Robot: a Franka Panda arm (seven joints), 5 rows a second.
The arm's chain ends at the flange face. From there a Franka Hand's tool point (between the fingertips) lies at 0.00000 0.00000 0.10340 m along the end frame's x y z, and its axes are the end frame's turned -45 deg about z.
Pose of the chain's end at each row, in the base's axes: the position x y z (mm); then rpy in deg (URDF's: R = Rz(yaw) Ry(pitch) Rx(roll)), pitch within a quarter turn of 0, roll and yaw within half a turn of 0:
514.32, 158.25, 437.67, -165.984, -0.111, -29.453
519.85, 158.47, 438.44, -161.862, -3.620, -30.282
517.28, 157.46, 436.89, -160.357, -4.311, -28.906
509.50, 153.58, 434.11, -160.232, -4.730, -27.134
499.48, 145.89, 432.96, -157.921, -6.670, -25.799
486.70, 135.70, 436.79, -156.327, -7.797, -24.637
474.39, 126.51, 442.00, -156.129, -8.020, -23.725
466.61, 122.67, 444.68, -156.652, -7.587, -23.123
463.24, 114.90, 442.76, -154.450, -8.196, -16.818
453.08, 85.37, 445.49, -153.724, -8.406, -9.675
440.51, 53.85, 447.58, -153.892, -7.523, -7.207
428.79, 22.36, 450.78, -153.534, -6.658, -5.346
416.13, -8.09, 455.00, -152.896, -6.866, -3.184
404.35, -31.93, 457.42, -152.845, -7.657, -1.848
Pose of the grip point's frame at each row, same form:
526.80, 179.96, 337.35, -170.068, -9.941, 14.695
541.44, 183.14, 340.37, -169.543, -15.327, 13.885
540.49, 184.35, 339.78, -168.922, -16.869, 15.193
532.59, 181.04, 337.13, -169.134, -17.256, 17.037
526.42, 176.04, 337.79, -168.823, -20.250, 18.502
515.68, 168.08, 342.97, -168.454, -22.162, 19.731
503.30, 159.51, 348.37, -168.472, -22.458, 20.677
494.23, 155.43, 350.58, -168.544, -21.786, 21.235
488.87, 153.74, 350.42, -167.312, -23.745, 27.365
474.13, 128.22, 353.77, -166.907, -24.396, 34.448
458.28, 97.47, 355.53, -166.367, -23.645, 36.673
443.77, 67.24, 358.84, -165.435, -23.266, 38.207
429.73, 38.34, 363.62, -165.090, -23.853, 40.307
418.12, 14.84, 366.24, -165.648, -24.460, 41.877

